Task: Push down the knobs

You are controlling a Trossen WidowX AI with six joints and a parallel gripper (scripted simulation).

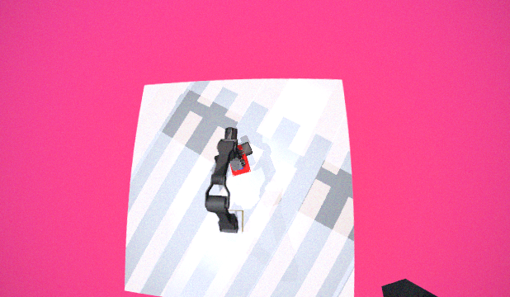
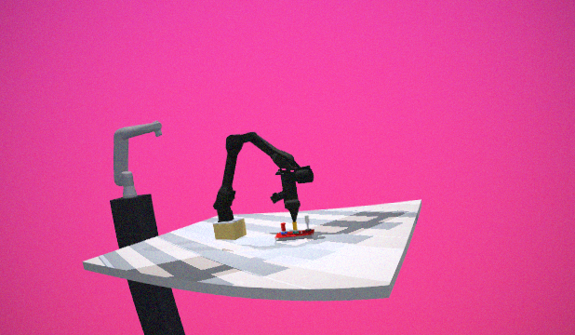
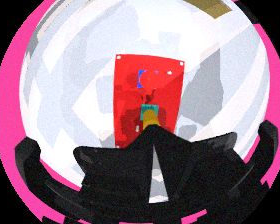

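Right now the yellow knob is 2 cm below my gripper tip.
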